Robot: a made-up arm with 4 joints.
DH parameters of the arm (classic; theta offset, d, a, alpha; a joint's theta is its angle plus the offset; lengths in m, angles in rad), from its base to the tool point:
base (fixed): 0 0.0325 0.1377 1.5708
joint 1: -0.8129 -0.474 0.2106 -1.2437
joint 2: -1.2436 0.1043 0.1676 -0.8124
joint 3: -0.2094 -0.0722 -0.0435 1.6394
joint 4: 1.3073 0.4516 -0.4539 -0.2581
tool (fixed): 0.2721 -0.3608 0 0
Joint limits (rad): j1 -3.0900..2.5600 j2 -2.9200..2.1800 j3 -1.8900..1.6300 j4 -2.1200..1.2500
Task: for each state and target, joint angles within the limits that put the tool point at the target. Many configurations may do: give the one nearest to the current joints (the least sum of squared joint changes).
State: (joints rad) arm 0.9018 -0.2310 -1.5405 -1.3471
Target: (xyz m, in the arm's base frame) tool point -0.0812 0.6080 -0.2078
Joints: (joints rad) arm 0.1596 -0.1772 -0.7039 -0.4537
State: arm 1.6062 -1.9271 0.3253 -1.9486
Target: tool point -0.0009 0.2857 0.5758
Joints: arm 1.9543 -2.6015 0.5858 -1.9758
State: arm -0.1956 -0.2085 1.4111 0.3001
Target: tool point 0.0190 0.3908 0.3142
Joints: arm -0.5746 -0.1663 0.9899 -0.4898
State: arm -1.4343 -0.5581 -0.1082 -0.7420
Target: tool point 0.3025 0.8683 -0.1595
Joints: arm -0.9984 -1.2323 0.5672 -0.9990
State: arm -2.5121 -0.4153 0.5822 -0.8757
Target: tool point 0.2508 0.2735 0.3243
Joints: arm -2.0942 0.1085 0.6266 -0.1110
